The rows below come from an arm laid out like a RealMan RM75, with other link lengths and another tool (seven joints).
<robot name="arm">
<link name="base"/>
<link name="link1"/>
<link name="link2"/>
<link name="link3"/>
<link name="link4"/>
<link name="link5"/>
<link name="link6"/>
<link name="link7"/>
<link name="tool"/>
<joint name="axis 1" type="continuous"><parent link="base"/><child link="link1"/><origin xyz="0.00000 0.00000 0.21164" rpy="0.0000 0.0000 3.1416"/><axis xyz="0 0 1"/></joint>
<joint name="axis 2" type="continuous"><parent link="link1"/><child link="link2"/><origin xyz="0.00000 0.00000 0.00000" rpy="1.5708 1.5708 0.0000"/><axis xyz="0 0 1"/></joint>
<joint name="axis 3" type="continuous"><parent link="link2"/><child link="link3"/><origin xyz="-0.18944 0.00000 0.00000" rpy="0.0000 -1.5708 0.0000"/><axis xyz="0 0 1"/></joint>
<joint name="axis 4" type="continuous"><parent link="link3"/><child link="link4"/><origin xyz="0.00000 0.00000 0.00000" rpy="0.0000 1.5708 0.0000"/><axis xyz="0 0 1"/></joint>
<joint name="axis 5" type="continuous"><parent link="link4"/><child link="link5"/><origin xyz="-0.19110 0.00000 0.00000" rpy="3.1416 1.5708 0.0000"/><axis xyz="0 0 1"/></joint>
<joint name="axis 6" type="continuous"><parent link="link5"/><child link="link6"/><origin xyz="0.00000 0.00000 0.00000" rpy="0.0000 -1.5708 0.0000"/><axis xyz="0 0 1"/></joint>
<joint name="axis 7" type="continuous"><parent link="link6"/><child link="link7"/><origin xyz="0.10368 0.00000 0.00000" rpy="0.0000 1.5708 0.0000"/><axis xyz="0 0 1"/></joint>
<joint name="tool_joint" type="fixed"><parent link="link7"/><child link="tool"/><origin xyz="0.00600 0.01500 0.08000" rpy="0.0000 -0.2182 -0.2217"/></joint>
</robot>
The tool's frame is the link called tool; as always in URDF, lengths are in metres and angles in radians. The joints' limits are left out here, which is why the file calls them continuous.
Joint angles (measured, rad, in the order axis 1, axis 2, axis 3, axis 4, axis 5, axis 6, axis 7), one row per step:
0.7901, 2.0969, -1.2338, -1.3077, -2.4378, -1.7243, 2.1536
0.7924, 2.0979, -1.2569, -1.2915, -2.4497, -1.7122, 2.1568
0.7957, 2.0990, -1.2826, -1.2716, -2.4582, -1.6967, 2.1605
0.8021, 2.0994, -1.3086, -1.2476, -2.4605, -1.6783, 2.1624
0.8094, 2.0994, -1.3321, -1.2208, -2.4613, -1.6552, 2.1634
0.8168, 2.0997, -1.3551, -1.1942, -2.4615, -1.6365, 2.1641
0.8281, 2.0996, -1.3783, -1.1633, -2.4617, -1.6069, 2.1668
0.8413, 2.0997, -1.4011, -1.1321, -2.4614, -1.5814, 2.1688
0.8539, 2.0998, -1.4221, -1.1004, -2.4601, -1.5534, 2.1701
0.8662, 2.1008, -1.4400, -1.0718, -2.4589, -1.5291, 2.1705
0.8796, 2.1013, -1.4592, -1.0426, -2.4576, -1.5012, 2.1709
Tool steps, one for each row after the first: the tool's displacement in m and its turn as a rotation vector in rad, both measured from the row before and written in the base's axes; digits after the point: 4 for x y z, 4 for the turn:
0.0030, -0.0006, -0.0042, -0.0076, -0.0219, -0.0008
0.0027, -0.0007, -0.0051, -0.0091, -0.0200, -0.0002
0.0016, -0.0005, -0.0057, -0.0109, -0.0152, 0.0031
0.0016, 0.0003, -0.0056, -0.0069, -0.0120, 0.0028
0.0019, -0.0006, -0.0054, -0.0105, -0.0131, 0.0018
0.0011, 0.0013, -0.0058, -0.0017, -0.0110, 0.0039
0.0010, 0.0007, -0.0056, -0.0052, -0.0124, 0.0047
0.0012, 0.0011, -0.0054, -0.0022, -0.0102, 0.0043
0.0009, 0.0008, -0.0049, -0.0027, -0.0089, 0.0048
0.0007, 0.0015, -0.0048, 0.0003, -0.0093, 0.0074

